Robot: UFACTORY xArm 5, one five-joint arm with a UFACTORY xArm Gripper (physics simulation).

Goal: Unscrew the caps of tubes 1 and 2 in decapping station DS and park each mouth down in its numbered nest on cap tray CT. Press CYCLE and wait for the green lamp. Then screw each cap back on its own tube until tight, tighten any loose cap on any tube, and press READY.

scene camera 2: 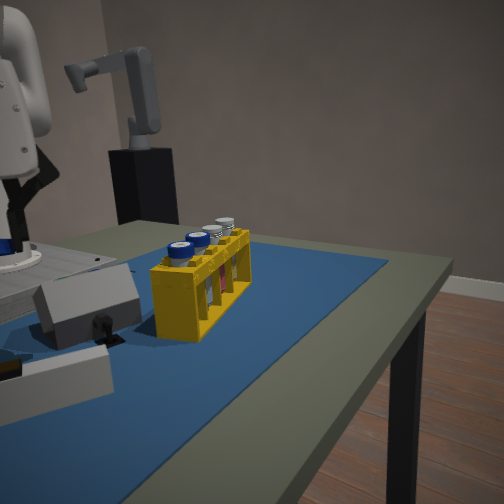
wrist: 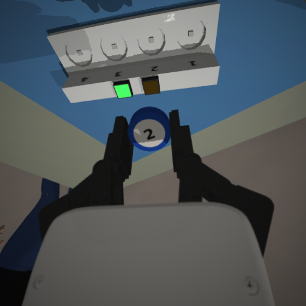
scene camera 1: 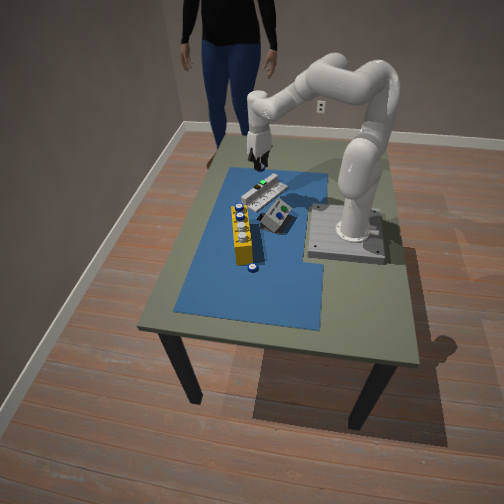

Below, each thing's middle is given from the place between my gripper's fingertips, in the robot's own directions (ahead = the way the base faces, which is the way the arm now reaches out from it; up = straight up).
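I see that the grey button box [scene camera 2: 76, 309] is 12 cm below my hand, 13 cm to the left of it and 9 cm behind it. The white cap tray [scene camera 1: 255, 196], for its part, is 13 cm below my hand, and it sits 1 cm behind my hand and 3 cm to the right of it.
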